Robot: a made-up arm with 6 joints.
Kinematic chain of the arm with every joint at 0, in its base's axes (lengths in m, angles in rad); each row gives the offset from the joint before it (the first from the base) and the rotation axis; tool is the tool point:
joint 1: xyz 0 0 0.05 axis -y
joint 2: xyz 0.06 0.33 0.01 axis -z
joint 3: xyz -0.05 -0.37 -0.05 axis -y
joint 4: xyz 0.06 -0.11 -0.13 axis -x
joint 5: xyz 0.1 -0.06 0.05 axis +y
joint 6: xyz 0 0.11 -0.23 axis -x
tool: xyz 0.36 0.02 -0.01
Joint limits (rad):
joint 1: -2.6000..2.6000
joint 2: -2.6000..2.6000
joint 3: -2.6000..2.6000
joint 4: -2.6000..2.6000
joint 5: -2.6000..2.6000
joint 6: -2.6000..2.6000
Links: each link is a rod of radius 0.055 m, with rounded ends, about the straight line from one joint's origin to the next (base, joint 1, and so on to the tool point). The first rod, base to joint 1, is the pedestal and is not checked.
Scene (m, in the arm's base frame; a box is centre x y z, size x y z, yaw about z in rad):
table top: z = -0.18
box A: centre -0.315 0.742 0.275 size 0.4 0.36 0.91 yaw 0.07
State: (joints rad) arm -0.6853 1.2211 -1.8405 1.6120 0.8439 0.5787
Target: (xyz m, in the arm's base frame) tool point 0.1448 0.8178 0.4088
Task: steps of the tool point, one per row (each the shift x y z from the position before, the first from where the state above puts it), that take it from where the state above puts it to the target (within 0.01 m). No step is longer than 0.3 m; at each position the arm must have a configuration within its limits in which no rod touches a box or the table.
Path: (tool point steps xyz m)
1: 0.1267 -0.0581 0.1880
2: 0.1809 -0.0331 0.1492
3: 0.2361 -0.0132 0.0977
4: 0.0629 0.1500 0.0227
5: 0.0778 0.1470 -0.0220
6: 0.0807 0.1313 -0.0672
7: 0.0724 0.1044 -0.1069
8: 0.0556 0.0689 -0.1358
9: 0.0346 0.0285 -0.1505

